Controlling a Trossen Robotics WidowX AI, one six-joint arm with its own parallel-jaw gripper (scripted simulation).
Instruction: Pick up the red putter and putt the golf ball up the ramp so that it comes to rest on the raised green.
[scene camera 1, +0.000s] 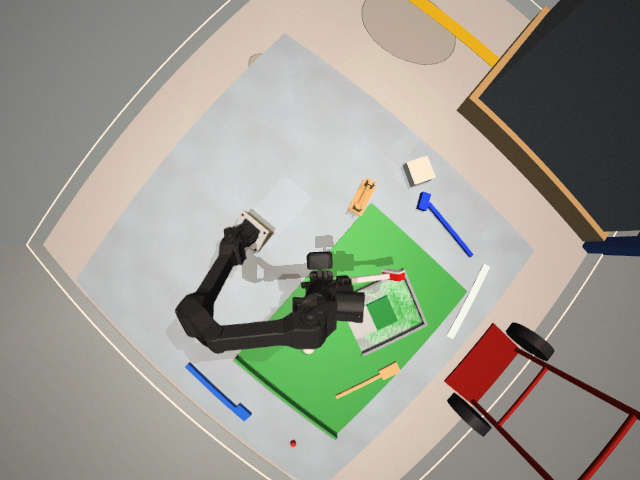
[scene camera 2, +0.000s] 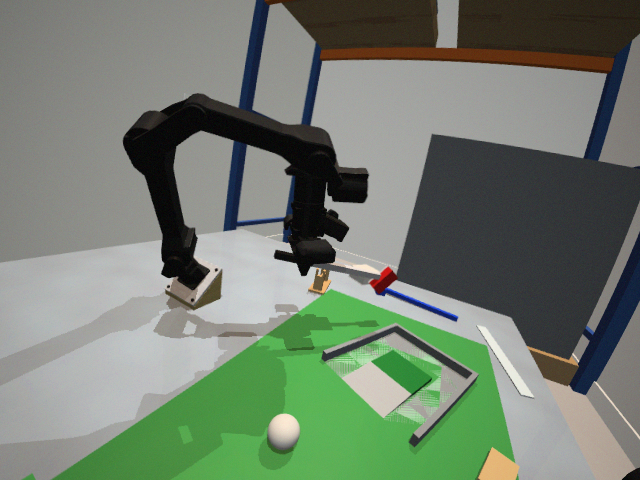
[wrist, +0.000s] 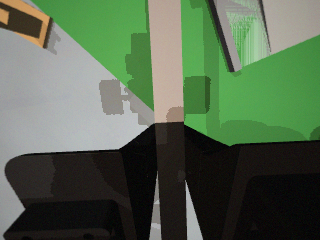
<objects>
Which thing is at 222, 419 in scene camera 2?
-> A green mat.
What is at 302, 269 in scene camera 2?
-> My gripper.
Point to my gripper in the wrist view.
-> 166, 128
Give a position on a white strip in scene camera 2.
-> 511, 372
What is my gripper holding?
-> A red putter.
</objects>
